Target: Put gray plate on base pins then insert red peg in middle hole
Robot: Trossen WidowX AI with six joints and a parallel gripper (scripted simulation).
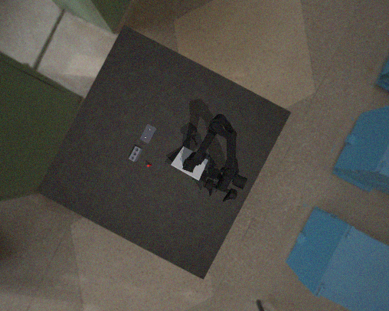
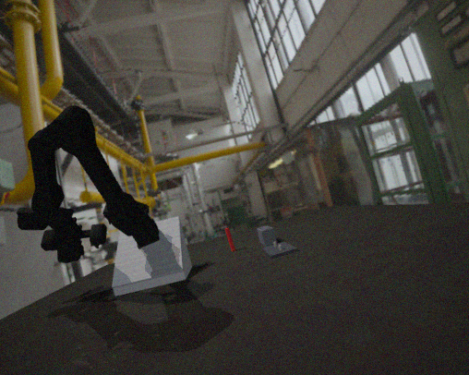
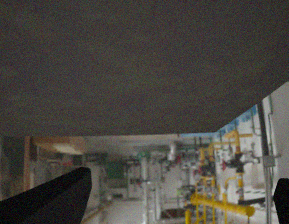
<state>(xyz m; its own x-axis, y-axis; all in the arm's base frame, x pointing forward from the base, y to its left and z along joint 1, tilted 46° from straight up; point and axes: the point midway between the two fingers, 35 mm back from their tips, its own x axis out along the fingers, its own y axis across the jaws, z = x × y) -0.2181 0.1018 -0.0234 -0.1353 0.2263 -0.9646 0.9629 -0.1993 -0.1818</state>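
Right now my gripper tip is 59 cm short of the gray plate, 9 cm above it and 6 cm to the left of it. Also, from my gripper tip: red peg (47 cm ahead, 9 cm below, 3 cm to the right).
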